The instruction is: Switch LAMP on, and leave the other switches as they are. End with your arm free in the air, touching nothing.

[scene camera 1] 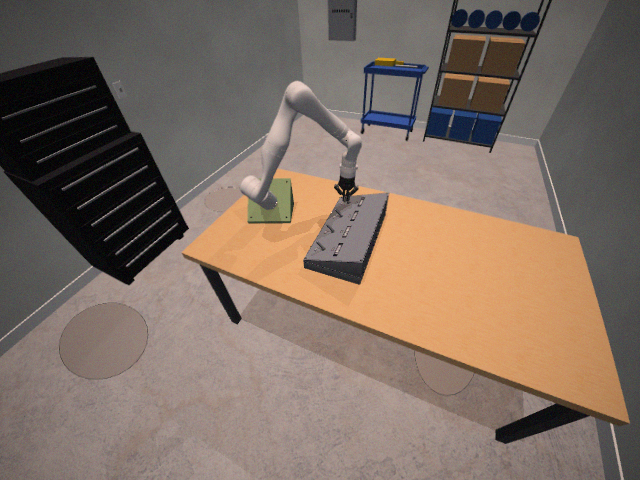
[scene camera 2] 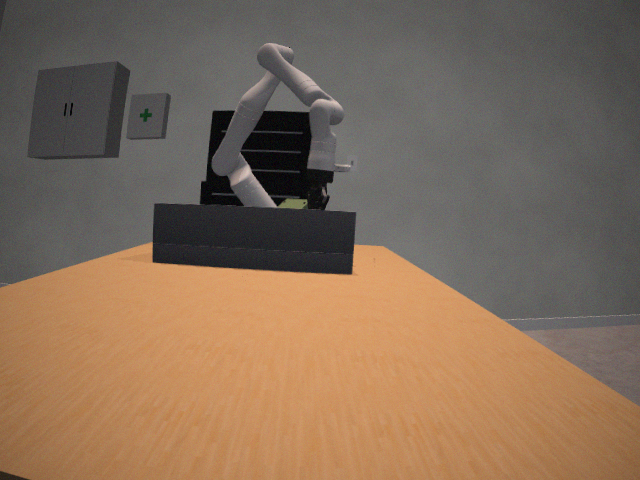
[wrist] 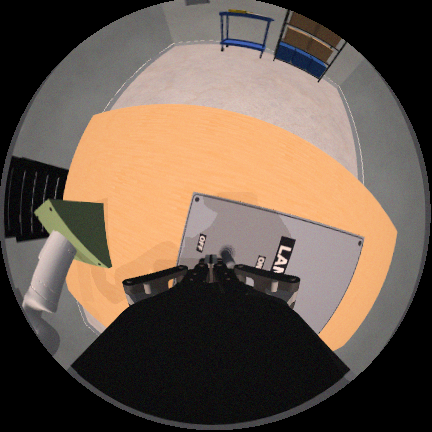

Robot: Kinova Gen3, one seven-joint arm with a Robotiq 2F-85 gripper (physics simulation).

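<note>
The grey sloped switch box stands on the table. In the wrist view the LAMP label is partly covered by my gripper, with the OFF label to the left and the ON label to the right. The LAMP lever stands between them; its lean is hard to tell. My gripper is shut and empty, low over the box's far end, on the OFF side of the lever and very close to it. I cannot tell whether they touch. In scene camera 2 the box hides the fingertips.
Other levers stand in a row along the box toward the near table edge. The green base plate carries the arm at the left. A black drawer cabinet is beyond the table's left end.
</note>
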